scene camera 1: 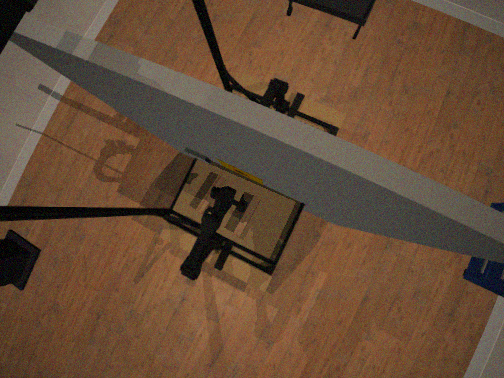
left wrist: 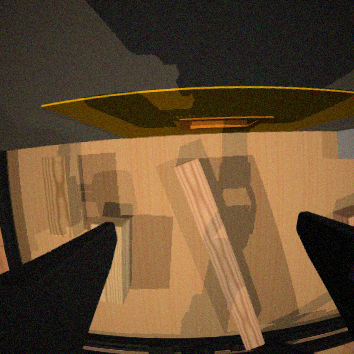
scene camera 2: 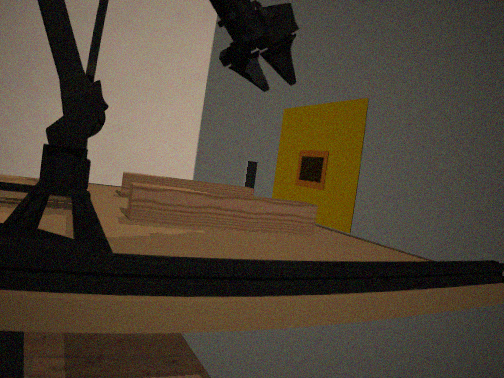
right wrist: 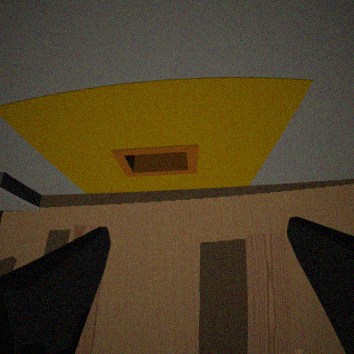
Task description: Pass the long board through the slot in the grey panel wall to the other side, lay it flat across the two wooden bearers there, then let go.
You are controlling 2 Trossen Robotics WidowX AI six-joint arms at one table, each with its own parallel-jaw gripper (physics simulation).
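The long board [left wrist: 215, 240] lies diagonally in the left wrist view, its far end toward the slot. The orange-framed slot [scene camera 2: 310, 186] [left wrist: 225, 118] [right wrist: 193, 160] sits in a yellow plate [scene camera 1: 242, 172] [scene camera 2: 345, 135] [right wrist: 225, 125] on the grey panel wall [scene camera 1: 325, 150] [scene camera 2: 425, 150]. My left gripper [left wrist: 208, 227] is open and empty above the board, one finger at each side of the view. My right gripper [scene camera 2: 280, 87] [right wrist: 199, 232] is open and empty, high over the other side's table. There a nearer bearer [scene camera 2: 225, 207] [right wrist: 270, 290] and a rear bearer [scene camera 2: 190, 182] lie roughly parallel.
Two pale wooden blocks [left wrist: 57, 195] [left wrist: 120, 265] are left of the board. Part of another wooden piece [left wrist: 345, 215] shows at the right edge. A dark block [right wrist: 20, 190] [scene camera 2: 251, 174] is near the wall. A black rail [scene camera 2: 300, 277] runs along the table's near edge.
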